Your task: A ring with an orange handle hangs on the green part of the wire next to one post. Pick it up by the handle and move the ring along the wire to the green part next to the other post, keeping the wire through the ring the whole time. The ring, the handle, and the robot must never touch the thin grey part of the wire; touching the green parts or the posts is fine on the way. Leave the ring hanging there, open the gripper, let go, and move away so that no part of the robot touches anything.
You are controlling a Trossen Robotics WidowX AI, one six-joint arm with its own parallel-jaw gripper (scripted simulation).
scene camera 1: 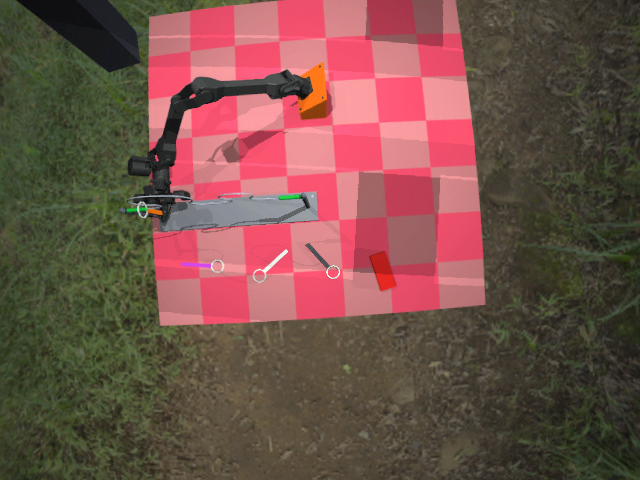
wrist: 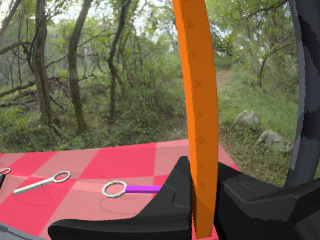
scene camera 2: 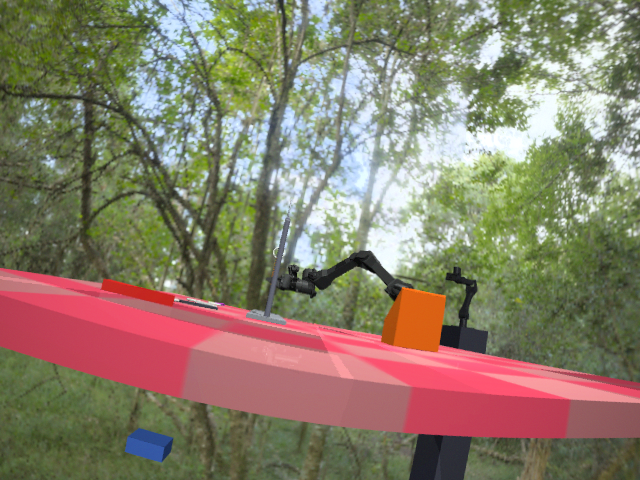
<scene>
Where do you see a wire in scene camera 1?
288,207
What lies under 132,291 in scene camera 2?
A red block.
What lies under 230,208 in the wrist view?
My gripper.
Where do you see a wire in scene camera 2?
267,316
</scene>
